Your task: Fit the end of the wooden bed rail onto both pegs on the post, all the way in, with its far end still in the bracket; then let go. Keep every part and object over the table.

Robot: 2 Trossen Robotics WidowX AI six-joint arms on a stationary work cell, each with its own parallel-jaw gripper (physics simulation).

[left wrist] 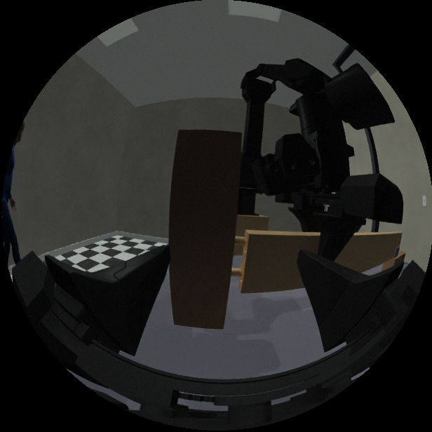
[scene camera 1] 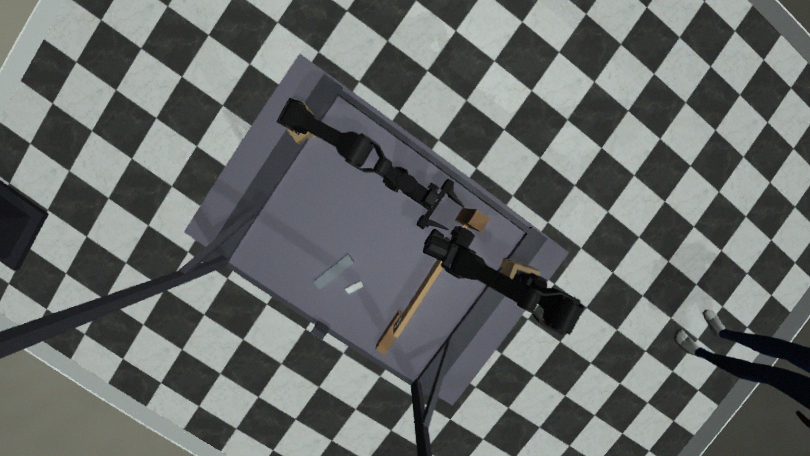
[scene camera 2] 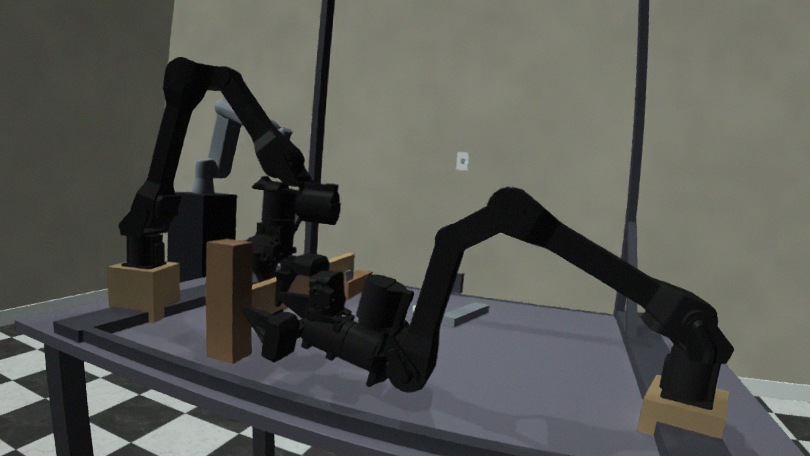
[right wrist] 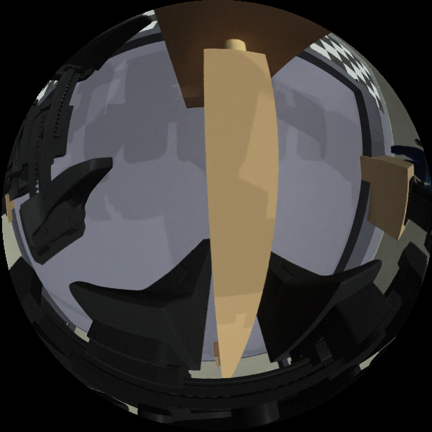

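Pixels of known places: left gripper, fingertip midpoint: point(scene camera 1: 456, 218) point(scene camera 2: 261, 301); right gripper, fingertip midpoint: point(scene camera 2: 272, 304); left arm's base, origin of the base link: point(scene camera 1: 299, 121) point(scene camera 2: 688, 394); right arm's base, origin of the base link: point(scene camera 1: 522, 280) point(scene camera 2: 144, 264).
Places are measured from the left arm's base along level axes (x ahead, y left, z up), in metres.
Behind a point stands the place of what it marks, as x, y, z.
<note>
The wooden post point(scene camera 1: 473, 219) @(0.587, 0.262, 0.135) stands upright near the table's far right edge, and also shows in scene camera 2 point(scene camera 2: 229, 300) @(0.573, 0.289, 0.053). The long bed rail point(scene camera 1: 412, 305) @(0.723, -0.059, 0.055) lies on edge. Its far end sits in the dark bracket point(scene camera 1: 397, 322) @(0.755, -0.140, 0.033). My right gripper point(right wrist: 224, 243) is shut on the rail point(right wrist: 240, 193) near its post end. In the left wrist view, two pegs point(left wrist: 238, 255) show in a short gap between the post point(left wrist: 203, 227) and the rail end point(left wrist: 278, 259). My left gripper point(left wrist: 236, 254) is open and empty, with a finger on each side of the post and not touching it.
A flat grey block point(scene camera 1: 333, 271) @(0.477, -0.228, -0.027) and a small white piece point(scene camera 1: 353, 288) @(0.572, -0.210, -0.033) lie on the table's left half. A wooden block point(scene camera 1: 514, 268) @(0.830, 0.299, 0.051) sits by the right arm's base. The table edge runs close behind the post.
</note>
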